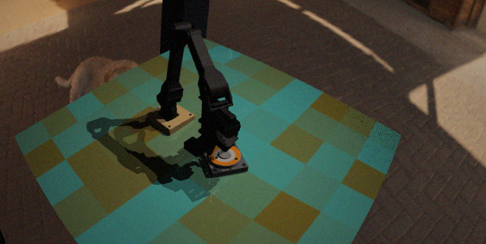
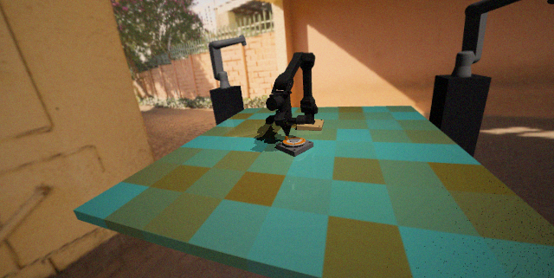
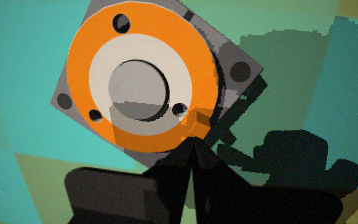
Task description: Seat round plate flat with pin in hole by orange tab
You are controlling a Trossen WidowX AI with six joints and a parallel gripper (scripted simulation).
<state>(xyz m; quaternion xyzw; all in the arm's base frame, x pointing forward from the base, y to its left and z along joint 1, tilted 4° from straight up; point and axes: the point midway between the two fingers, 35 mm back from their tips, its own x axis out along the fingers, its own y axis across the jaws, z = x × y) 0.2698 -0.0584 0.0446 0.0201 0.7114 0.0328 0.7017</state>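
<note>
Now: gripper tip 2 cm to the right of the round plate, 2 cm short of it and 1 cm above it.
</note>
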